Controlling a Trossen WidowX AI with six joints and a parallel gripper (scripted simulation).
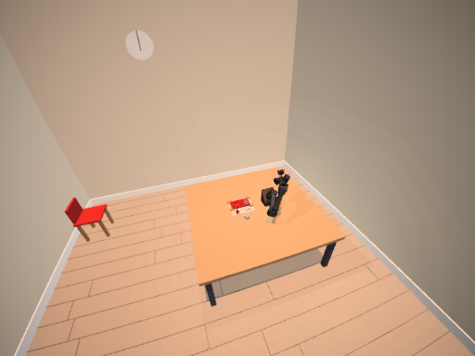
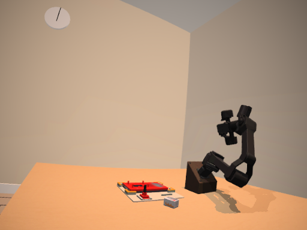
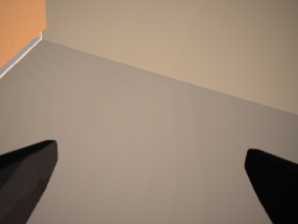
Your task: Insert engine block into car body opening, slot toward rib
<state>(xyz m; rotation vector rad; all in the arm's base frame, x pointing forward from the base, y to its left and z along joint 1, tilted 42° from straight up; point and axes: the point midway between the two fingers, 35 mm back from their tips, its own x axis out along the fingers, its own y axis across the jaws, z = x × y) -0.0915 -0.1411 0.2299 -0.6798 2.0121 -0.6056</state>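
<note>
Now: gripper tip 41 cm short of the grey engine block, 11 cm to the right of it and 35 cm above it. The rest, counted from my gripper tip: pale base plate (42 cm ahead, 8 cm to the right, 35 cm below).
</note>
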